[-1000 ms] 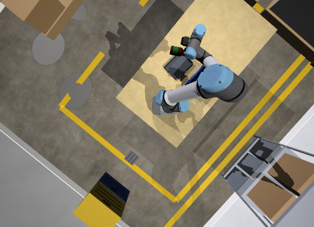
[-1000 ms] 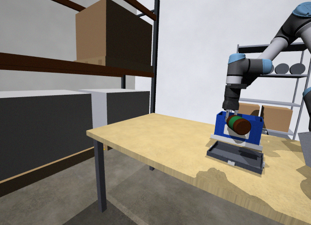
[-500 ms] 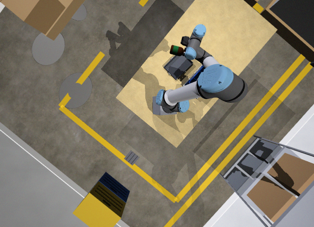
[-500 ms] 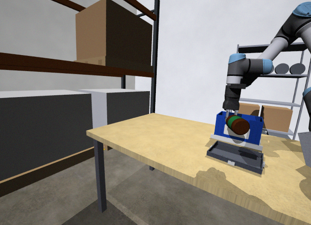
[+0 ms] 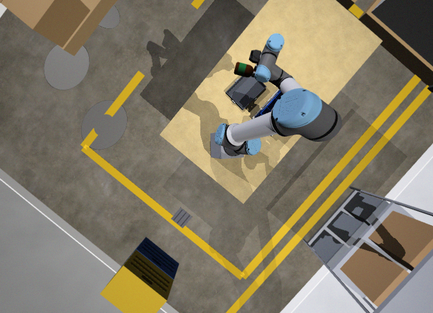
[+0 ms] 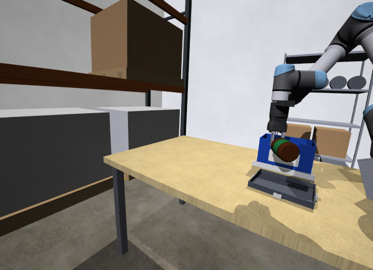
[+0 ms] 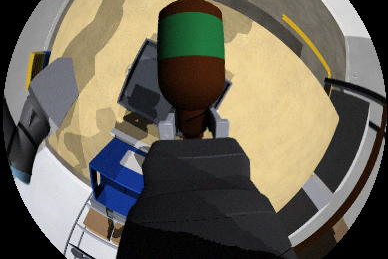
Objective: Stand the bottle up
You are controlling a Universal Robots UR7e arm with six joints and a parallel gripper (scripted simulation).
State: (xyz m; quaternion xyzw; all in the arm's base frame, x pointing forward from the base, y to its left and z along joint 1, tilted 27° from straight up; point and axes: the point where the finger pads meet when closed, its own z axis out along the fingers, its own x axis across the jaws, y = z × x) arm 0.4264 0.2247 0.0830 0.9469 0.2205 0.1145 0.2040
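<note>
My gripper is now 5 cm to the right of the bottle, 2 cm past it and 1 cm above it. From my hand the other things lie so: dark grey tray (19 cm below, 5 cm behind, 1 cm to the right); blue crate (30 cm to the right, 12 cm below, 4 cm behind).
</note>
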